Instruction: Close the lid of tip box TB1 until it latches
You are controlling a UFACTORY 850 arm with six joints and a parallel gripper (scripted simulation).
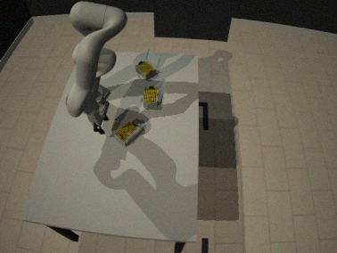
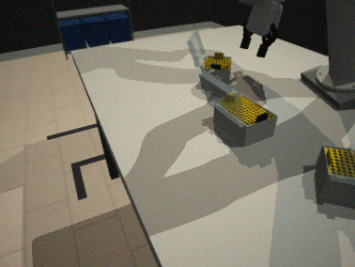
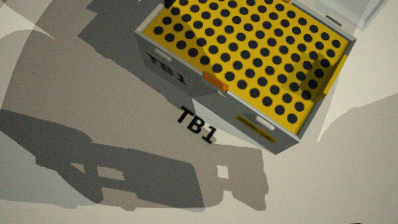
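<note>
Now: the clear lid 18 cm ahead of my hand, 3 cm to the right of it and 2 cm above it. From my hand the other things lie so: tip box (14 cm ahead, 1 cm to the right, 1 cm below); label (10 cm ahead, 48 cm to the left, 8 cm below); rack (13 cm ahead, 2 cm below).
</note>
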